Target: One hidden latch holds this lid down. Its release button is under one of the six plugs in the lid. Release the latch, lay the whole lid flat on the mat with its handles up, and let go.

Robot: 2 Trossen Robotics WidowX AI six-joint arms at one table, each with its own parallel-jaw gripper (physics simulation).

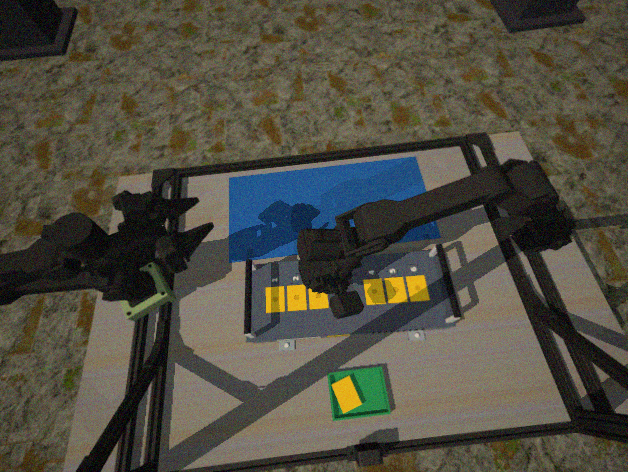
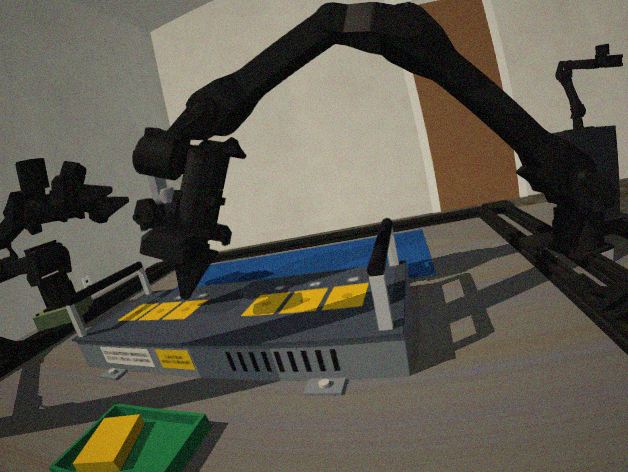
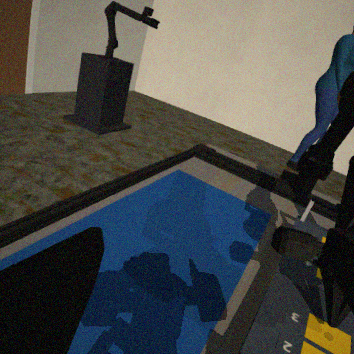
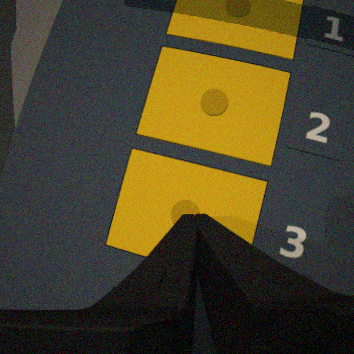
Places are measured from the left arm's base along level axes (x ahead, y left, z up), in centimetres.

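Pixels of known places: left gripper, fingertip midpoint: (image 1: 205,211) (image 2: 120,194) (image 3: 215,239); right gripper, fingertip midpoint: (image 1: 319,292) (image 2: 185,298) (image 3: 331,325) (image 4: 193,225); left arm's base, origin of the base link: (image 1: 140,289) (image 2: 62,304); right arm's base, origin of the base link: (image 1: 529,242) (image 2: 579,248) (image 3: 300,190).
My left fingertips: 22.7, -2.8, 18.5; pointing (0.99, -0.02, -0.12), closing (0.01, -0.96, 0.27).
For each thing: its top centre in the pictures, then the offset to it from my left fingertips, as dx, dy, dz. "spot": a spot on its surface instead. Level surfaces: height alone.
- dark grey lid, surface spot: (image 4: 65,200) (image 2: 166,327) spot: +9.3, -27.0, -18.9
- Plug 2, middle of its top: (image 4: 213,101) (image 2: 160,310) (image 1: 296,297) +6.8, -19.5, -18.8
- plug 3, middle of its top: (image 4: 184,213) (image 2: 185,309) (image 3: 328,336) (image 1: 318,295) +11.2, -22.0, -18.9
- blue mat, its level: dz -23.6
- green tray, middle of its top: (image 2: 126,441) (image 1: 358,392) +7.0, -43.3, -22.1
- loose yellow block, middle of its top: (image 2: 108,437) (image 1: 346,394) +4.8, -42.1, -22.1
The dark grey lid (image 1: 304,323) (image 2: 152,328) (image 4: 65,200) lies on its box, black handles (image 1: 248,299) (image 1: 448,284) (image 2: 379,253) up at both ends. All six yellow plugs show in it, in two groups of three. Plug 2 (image 1: 296,297) (image 4: 175,100) and plug 3 (image 1: 316,300) (image 4: 145,200) look flush. My right gripper (image 2: 186,295) (image 4: 193,225) is shut and empty, fingertips over plug 3 beside its round mark; contact cannot be told. My left gripper (image 1: 204,213) (image 2: 119,194) is open and empty, left of the lid. The blue mat (image 1: 324,177) (image 2: 411,248) (image 3: 170,200) lies behind the box.
A green tray (image 1: 375,390) (image 2: 177,436) in front of the box holds a loose yellow block (image 1: 347,394) (image 2: 109,441). Small tabs (image 1: 287,345) (image 1: 416,335) stick out at the box's front. A dark frame (image 1: 324,153) surrounds the work area. A person (image 3: 327,100) stands beyond the table.
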